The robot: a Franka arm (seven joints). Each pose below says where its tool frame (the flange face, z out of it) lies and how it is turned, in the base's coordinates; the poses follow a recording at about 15 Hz.
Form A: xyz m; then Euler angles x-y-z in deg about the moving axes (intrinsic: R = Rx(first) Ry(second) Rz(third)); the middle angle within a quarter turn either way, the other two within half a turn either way.
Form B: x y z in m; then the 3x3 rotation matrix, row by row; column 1 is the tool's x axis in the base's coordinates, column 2 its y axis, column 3 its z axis. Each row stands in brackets. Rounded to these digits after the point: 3 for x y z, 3 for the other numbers.
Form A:
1: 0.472 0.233 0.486 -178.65 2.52 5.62
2: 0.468 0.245 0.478 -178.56 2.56 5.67
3: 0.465 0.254 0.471 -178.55 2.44 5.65
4: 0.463 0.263 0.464 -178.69 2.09 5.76
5: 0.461 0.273 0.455 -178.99 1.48 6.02
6: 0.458 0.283 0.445 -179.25 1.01 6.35
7: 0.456 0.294 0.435 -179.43 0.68 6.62
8: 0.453 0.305 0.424 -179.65 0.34 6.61
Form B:
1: [0.472 0.233 0.486], [[0.994 -0.098 0.044], [-0.099 -0.995 0.024], [0.041 -0.028 -0.999]]
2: [0.468 0.245 0.478], [[0.994 -0.099 0.045], [-0.100 -0.995 0.025], [0.042 -0.029 -0.999]]
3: [0.465 0.254 0.471], [[0.994 -0.098 0.043], [-0.099 -0.995 0.025], [0.040 -0.029 -0.999]]
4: [0.463 0.263 0.464], [[0.994 -0.100 0.036], [-0.101 -0.995 0.023], [0.034 -0.026 -0.999]]
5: [0.461 0.273 0.455], [[0.994 -0.105 0.026], [-0.105 -0.994 0.018], [0.024 -0.020 -1.000]]
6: [0.458 0.283 0.445], [[0.994 -0.111 0.018], [-0.111 -0.994 0.013], [0.016 -0.015 -1.000]]
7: [0.456 0.294 0.435], [[0.993 -0.115 0.012], [-0.115 -0.993 0.010], [0.011 -0.011 -1.000]]
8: [0.453 0.305 0.424], [[0.993 -0.115 0.006], [-0.115 -0.993 0.006], [0.005 -0.007 -1.000]]
